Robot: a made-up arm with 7 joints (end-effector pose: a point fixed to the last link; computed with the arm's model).
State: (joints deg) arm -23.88 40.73 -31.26 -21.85 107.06 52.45 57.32
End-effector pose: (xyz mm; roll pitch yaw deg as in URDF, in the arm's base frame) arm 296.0 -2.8 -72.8 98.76 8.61 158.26
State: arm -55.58 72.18 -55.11 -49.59 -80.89 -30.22 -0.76
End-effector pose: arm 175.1 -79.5 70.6 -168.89 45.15 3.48
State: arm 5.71 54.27 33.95 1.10 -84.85 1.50 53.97
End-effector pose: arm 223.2 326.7 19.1 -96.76 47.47 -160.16
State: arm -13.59 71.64 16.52 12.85 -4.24 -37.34 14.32
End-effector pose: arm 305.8 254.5 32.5 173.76 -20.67 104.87
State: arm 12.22 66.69 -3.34 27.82 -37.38 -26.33 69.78
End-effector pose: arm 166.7 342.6 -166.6 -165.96 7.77 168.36
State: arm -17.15 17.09 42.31 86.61 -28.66 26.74 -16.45
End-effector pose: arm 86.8 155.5 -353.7 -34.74 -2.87 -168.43
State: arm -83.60 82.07 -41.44 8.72 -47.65 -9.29 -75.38
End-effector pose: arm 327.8 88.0 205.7 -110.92 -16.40 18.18
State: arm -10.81 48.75 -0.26 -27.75 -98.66 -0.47 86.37
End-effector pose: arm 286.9 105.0 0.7 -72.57 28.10 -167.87
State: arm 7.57 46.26 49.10 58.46 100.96 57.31 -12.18
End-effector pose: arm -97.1 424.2 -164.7 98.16 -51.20 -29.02
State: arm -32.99 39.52 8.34 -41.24 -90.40 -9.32 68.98
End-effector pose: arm 241.8 64.0 175.4 -0.81 76.15 -115.73
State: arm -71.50 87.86 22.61 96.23 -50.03 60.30 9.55
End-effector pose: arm 194.3 426.1 127.8 -51.73 26.57 -150.16
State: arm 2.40 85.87 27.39 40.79 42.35 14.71 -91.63
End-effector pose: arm 141.2 418.7 30.3 -28.70 -37.06 87.12
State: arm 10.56 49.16 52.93 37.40 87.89 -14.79 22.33
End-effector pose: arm 21.6 465.1 -130.1 95.68 -77.79 -107.18
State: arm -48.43 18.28 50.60 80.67 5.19 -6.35 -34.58
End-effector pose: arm 320.3 120.8 -219.2 -81.93 48.46 134.53
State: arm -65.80 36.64 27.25 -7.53 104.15 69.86 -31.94
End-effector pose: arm 311.6 218.3 215.5 -151.40 5.24 -166.35
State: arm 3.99 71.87 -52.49 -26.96 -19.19 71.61 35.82
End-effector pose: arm 25.2 92.7 -249.7 -49.89 -56.42 54.63
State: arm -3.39 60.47 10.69 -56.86 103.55 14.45 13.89
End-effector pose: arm 241.6 75.7 64.9 85.28 -16.45 177.66
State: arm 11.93 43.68 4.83 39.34 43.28 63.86 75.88
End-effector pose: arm 15.3 345.9 -247.7 97.32 -29.08 -101.55
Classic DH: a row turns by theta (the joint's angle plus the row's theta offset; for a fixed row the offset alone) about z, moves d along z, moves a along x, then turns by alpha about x. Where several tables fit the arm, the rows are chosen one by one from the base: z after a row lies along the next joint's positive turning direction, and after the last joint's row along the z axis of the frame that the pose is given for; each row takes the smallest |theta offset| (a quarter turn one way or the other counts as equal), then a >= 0, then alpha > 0; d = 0 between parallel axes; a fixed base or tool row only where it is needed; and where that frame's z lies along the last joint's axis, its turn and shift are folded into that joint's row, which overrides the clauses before.
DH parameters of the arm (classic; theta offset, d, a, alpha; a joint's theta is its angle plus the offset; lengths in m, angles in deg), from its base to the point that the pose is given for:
base (fixed): -4.07 0.0887 -0.0274 -74.51
joint 1: -75.12 0.0309 -0.0235 -90
joint 2: 74 0.01 0.0132 90
joint 3: 90 -0.1974 0.0497 -90
joint 4: 90 0.0134 0.0322 90
joint 5: 0 0.2199 -0.0184 -90
joint 6: -90 -0.0286 0.0217 90
joint 7: -49.93 -0.0025 0.0377 123.11
tool (fixed): -137.01 -0.001 0 0

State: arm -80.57 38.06 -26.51 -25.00 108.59 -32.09 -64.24
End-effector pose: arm 311.9 -83.5 231.6 70.18 -32.23 -124.27
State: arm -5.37 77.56 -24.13 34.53 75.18 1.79 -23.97
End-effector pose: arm 137.7 413.9 -156.1 10.08 -27.59 -22.74
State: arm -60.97 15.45 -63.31 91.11 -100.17 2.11 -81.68
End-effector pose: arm 342.4 15.2 -159.0 -106.26 80.21 61.58
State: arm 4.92 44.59 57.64 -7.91 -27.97 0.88 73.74
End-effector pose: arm 147.3 352.3 81.3 -166.32 58.16 -168.69
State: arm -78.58 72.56 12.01 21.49 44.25 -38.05 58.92
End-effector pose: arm 288.0 207.8 353.1 91.16 8.46 125.12
